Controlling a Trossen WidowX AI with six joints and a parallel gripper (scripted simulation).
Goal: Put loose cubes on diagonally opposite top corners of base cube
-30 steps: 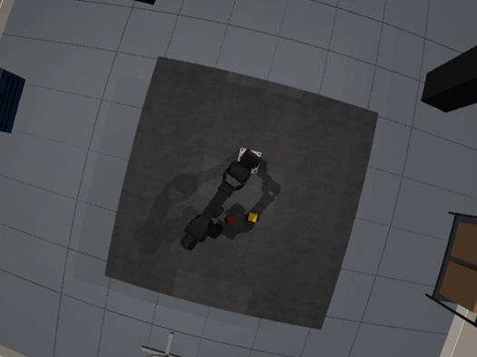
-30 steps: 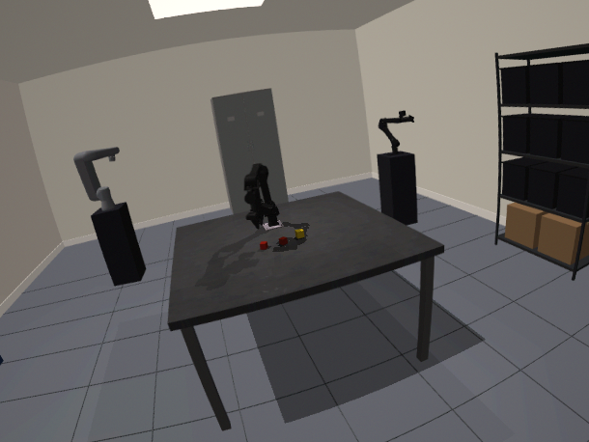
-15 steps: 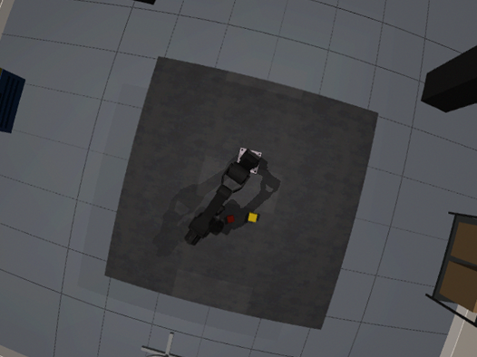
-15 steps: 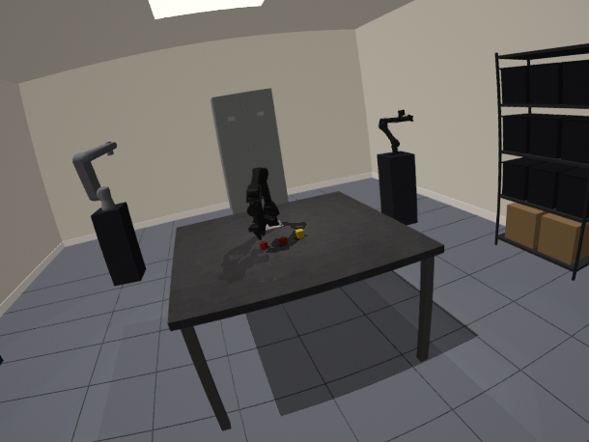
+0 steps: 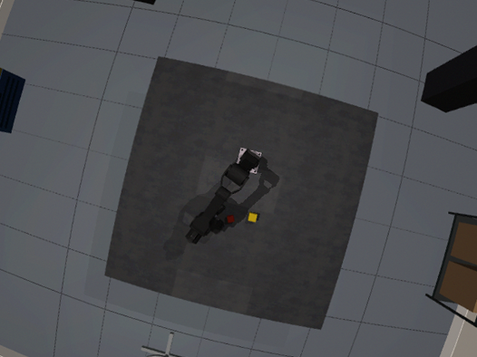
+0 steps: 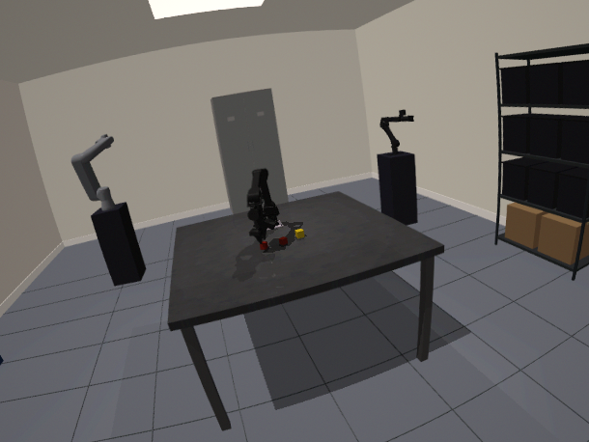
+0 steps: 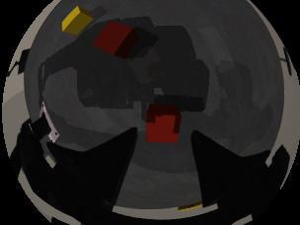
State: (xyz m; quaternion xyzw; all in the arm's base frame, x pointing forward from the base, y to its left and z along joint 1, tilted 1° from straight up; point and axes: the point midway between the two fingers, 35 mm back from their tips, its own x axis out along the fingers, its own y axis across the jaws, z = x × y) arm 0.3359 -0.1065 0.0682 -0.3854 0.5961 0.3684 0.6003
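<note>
Now: the yellow base cube 210 mm to the left of my gripper tip, 50 mm behind it and 20 mm below it.
</note>
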